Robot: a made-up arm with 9 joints.
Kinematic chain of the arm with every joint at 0, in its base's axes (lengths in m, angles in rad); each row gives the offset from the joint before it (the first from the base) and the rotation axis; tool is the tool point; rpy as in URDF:
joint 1: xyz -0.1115 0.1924 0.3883 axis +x
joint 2: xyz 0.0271 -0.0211 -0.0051 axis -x
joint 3: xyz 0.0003 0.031 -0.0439 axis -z
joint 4: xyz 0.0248 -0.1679 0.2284 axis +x
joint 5: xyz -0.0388 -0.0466 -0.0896 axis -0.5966 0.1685 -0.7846
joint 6: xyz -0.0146 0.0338 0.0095 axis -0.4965 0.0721 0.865
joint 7: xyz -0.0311 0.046 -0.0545 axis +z
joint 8: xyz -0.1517 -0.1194 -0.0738 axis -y
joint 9: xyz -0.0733 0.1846 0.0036 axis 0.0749 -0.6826 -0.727
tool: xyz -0.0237 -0.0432 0.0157 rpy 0 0 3.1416
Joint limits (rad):
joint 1: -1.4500..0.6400
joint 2: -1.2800..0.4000
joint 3: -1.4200..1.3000
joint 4: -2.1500..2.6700
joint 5: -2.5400..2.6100
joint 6: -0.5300..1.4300
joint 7: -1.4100..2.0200
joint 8: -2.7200..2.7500
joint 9: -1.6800..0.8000
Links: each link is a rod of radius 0.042 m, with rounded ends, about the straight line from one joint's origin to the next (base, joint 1, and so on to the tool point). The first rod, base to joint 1, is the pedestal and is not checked.
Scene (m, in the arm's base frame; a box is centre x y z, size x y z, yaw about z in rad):
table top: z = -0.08
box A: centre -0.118 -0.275 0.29 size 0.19 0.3 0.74 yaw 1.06
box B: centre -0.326 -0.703 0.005 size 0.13 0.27 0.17 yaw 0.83
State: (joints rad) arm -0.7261 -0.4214 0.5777 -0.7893 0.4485 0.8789 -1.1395 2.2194 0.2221
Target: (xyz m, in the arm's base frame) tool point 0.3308 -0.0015 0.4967
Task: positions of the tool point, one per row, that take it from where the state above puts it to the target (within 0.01 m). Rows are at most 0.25 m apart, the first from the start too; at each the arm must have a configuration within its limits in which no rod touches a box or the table.
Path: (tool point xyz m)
1: -0.5382 0.0829 0.6052
2: -0.5719 0.3071 0.6074
3: -0.4969 0.1623 0.7087
4: -0.3508 0.0532 0.7817
5: -0.1647 -0.0014 0.8030
6: 0.0197 0.0031 0.7645
7: 0.1051 -0.0404 0.7140
8: 0.1883 -0.0591 0.6469
9: 0.2652 -0.0472 0.5712
10: 0.3308 -0.0015 0.4967

